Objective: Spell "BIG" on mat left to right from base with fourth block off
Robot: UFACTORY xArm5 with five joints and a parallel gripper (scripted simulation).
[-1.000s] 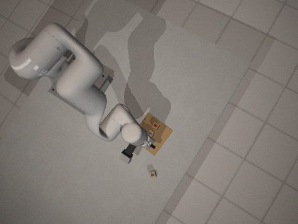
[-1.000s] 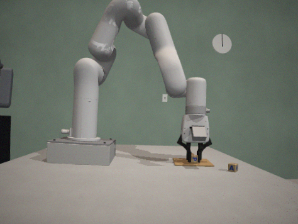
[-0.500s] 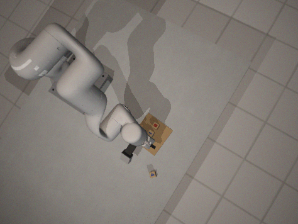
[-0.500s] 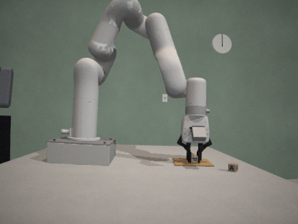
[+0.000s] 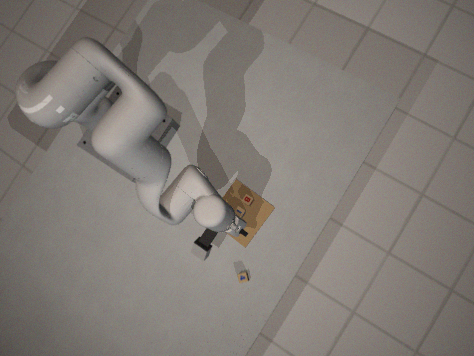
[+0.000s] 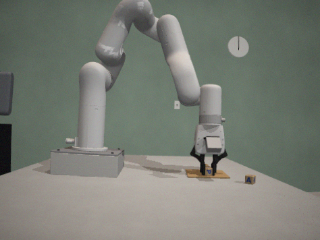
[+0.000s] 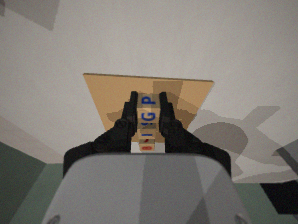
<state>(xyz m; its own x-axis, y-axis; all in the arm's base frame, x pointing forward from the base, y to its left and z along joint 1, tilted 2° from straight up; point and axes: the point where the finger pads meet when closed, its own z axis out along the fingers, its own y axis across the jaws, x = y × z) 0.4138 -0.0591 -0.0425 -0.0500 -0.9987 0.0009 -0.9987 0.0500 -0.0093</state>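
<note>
Now: the mat 4 cm to the left of my hand and 2 cm below it.
</note>
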